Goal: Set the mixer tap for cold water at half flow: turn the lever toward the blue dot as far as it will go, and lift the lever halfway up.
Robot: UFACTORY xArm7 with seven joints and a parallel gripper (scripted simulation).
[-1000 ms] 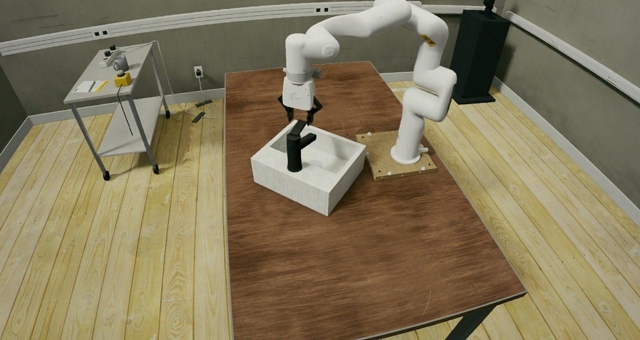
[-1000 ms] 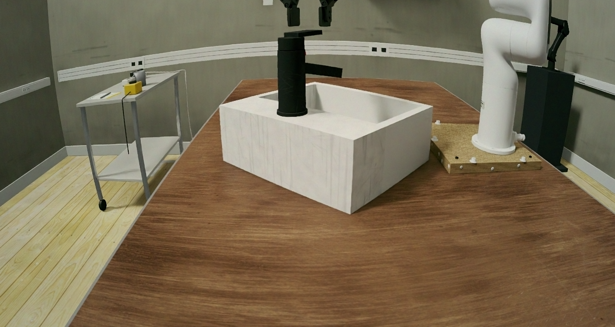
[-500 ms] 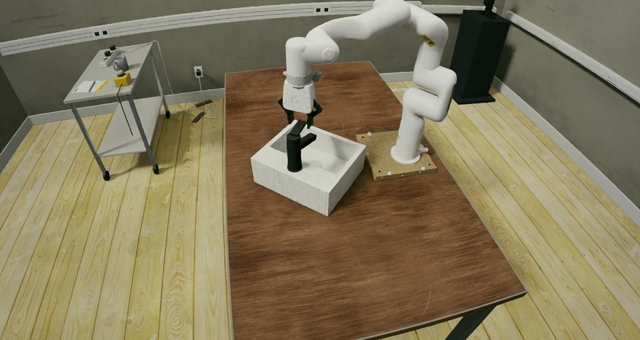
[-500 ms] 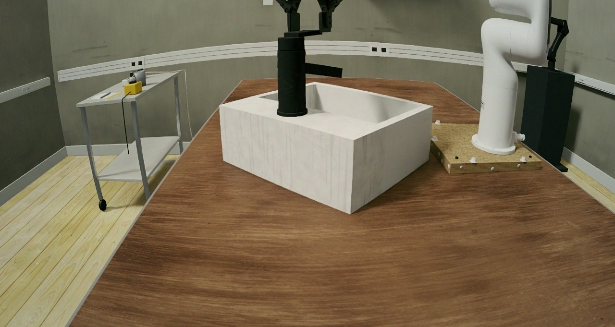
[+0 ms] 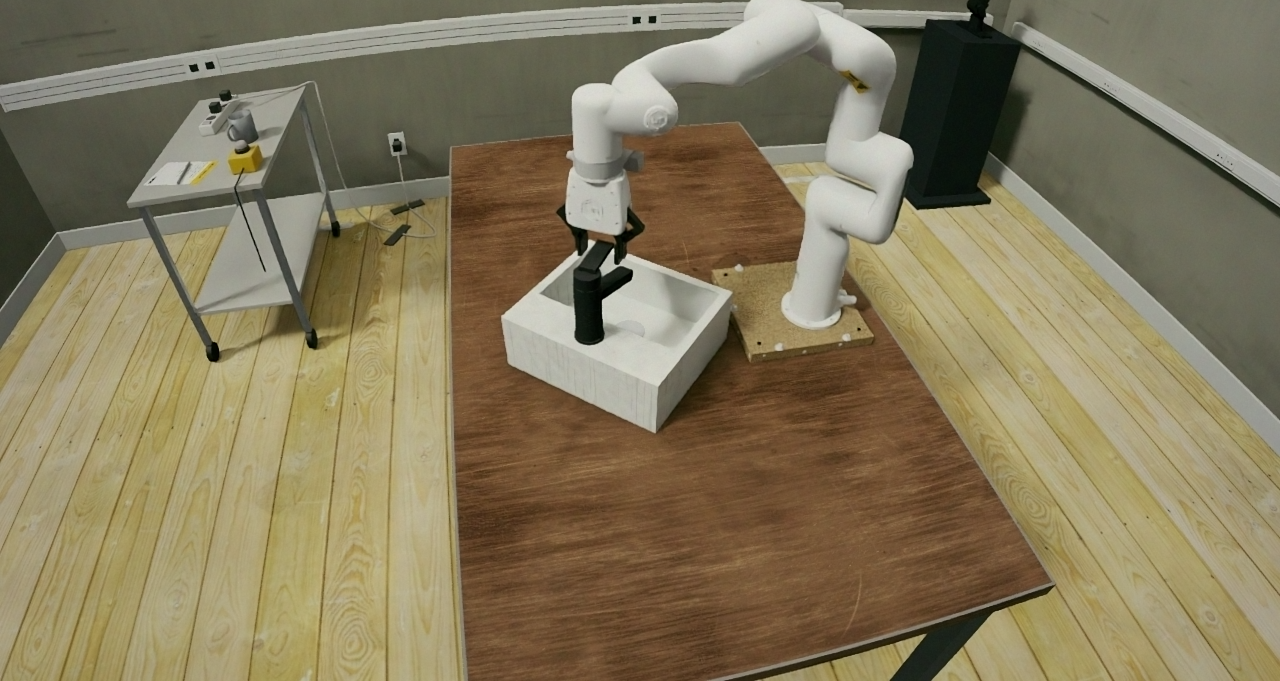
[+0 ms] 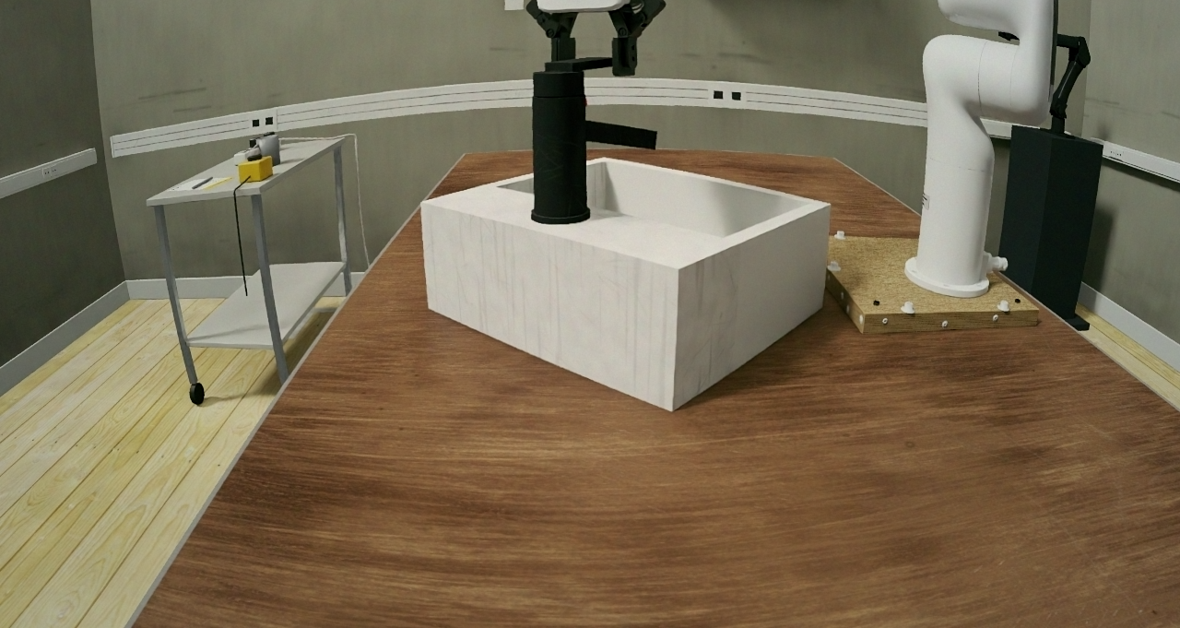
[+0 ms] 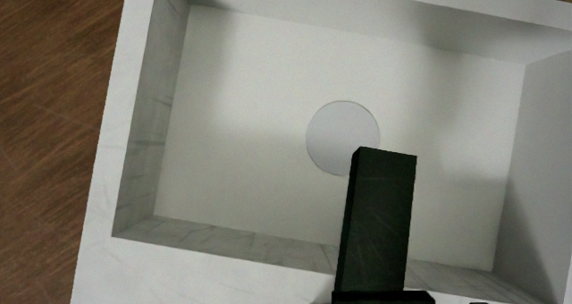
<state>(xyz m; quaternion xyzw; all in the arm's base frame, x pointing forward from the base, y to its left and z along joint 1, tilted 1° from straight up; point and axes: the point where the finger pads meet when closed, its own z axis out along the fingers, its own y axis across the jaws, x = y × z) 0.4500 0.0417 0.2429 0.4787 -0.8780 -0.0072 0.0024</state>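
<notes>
Now: the lever 2 cm to the left of my hand and 1 cm ahead of it. Also, from my hand: black mixer tap (5 cm below, 3 cm to the left, 2 cm ahead); white sink block (23 cm below, 5 cm behind, 4 cm to the right).
</notes>
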